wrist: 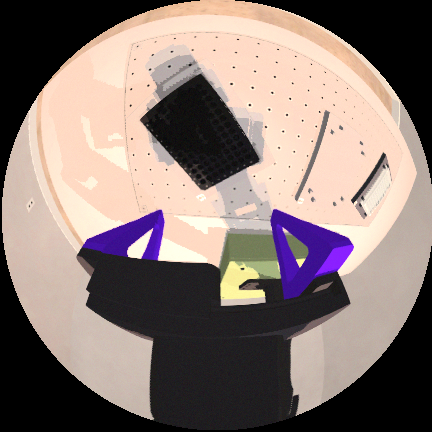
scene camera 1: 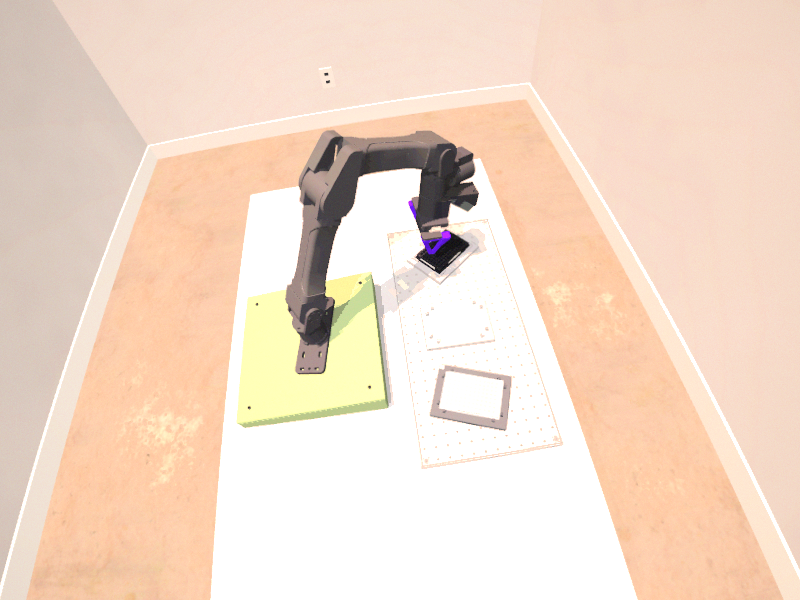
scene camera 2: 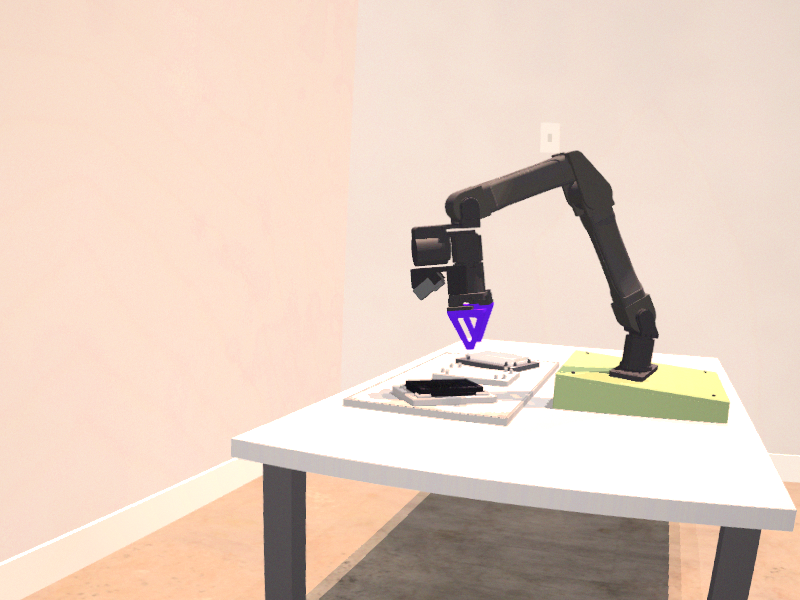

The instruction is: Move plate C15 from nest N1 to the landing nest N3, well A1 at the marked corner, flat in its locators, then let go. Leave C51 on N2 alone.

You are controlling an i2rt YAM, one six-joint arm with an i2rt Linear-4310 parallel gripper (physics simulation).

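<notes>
A black well plate [scene camera 1: 445, 255] [scene camera 2: 445, 387] [wrist: 200, 130] lies on a pale nest [scene camera 1: 441, 277] [scene camera 2: 452, 399], set at an angle at the board's far end in scene view 1. A pale nest with small pegs [scene camera 1: 457, 326] [scene camera 2: 474, 374] [wrist: 332, 165] stands empty in the middle. A white plate [scene camera 1: 473, 393] [scene camera 2: 497, 357] [wrist: 377, 190] lies on a dark grey nest [scene camera 1: 468, 419]. No labels or marked corner can be read. My gripper [scene camera 1: 427, 241] [scene camera 2: 474, 344] [wrist: 217, 214] is open, purple fingers wide apart and empty, pointing down above the board near the black plate, not touching it.
The nests stand on a perforated board [scene camera 1: 413, 426] [scene camera 2: 516, 413] [wrist: 280, 75] on the white table [scene camera 1: 310, 503] [scene camera 2: 361, 445]. The arm stands on a yellow-green block [scene camera 1: 271, 387] [scene camera 2: 646, 406] [wrist: 237, 280] beside the board.
</notes>
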